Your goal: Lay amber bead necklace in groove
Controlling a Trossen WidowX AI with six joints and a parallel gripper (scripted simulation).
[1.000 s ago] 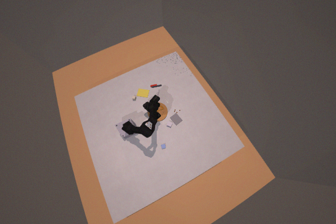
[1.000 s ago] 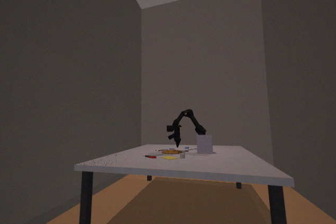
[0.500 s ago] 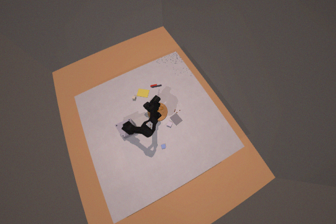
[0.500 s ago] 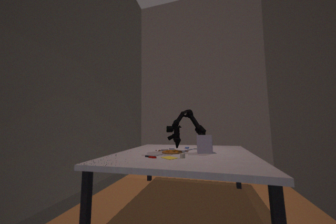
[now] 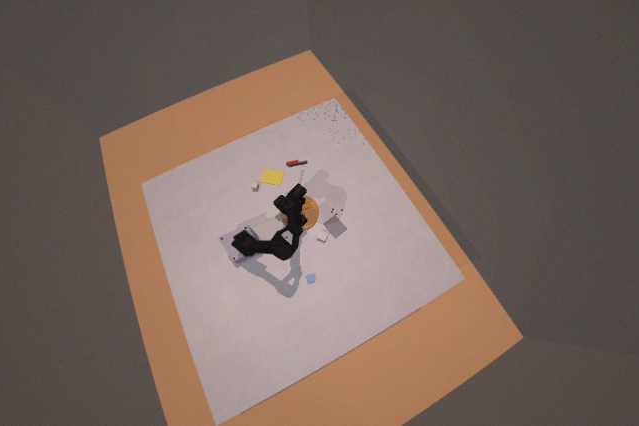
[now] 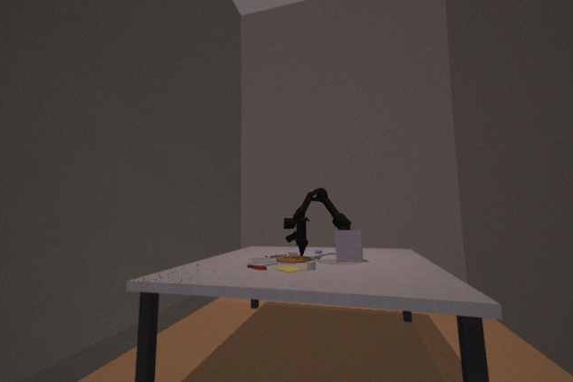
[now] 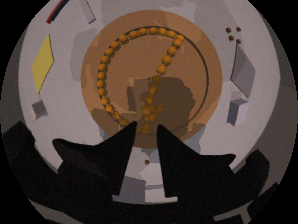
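Now: gripper tip 50 mm short of the round bead board, 20 mm above it and 10 mm to the right of it. Round my gripper tip: cream cube: 260 mm to the left, 90 mm behind, 10 mm below; then thin grey bar: 180 mm to the left, 150 mm ahead, 20 mm below; then grey square plate: 160 mm ahead, 150 mm to the right, 20 mm below.
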